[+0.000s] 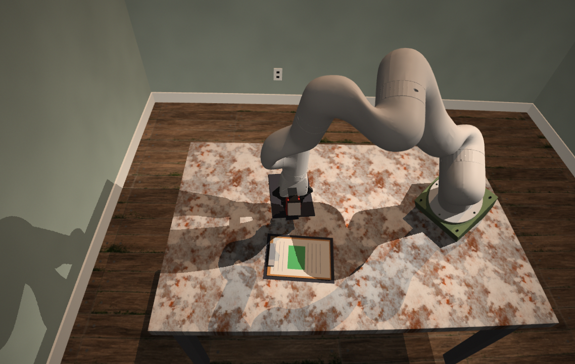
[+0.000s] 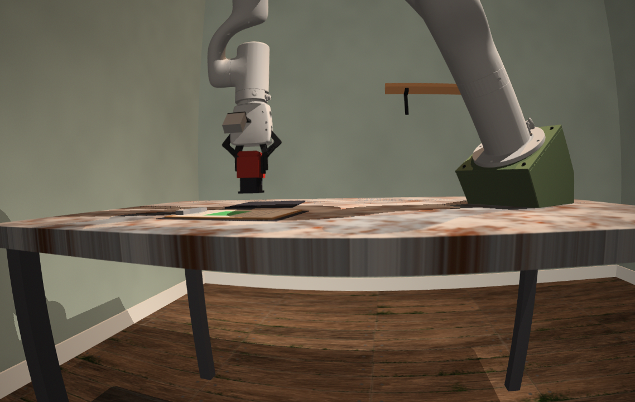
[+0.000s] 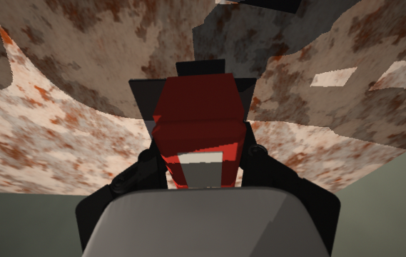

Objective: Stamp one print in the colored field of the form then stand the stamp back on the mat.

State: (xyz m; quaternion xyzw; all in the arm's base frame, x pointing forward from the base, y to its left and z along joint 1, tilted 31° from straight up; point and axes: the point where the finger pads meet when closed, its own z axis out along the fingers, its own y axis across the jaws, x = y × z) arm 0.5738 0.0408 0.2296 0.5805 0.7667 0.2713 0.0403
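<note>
The form lies 50 mm behind my hand, 170 mm to the left of it and 100 mm below it. From my hand the other things lie so: black base 50 mm below; then dark mat 20 mm ahead, 110 mm to the right, 100 mm below; then red stamp 20 mm below.
</note>
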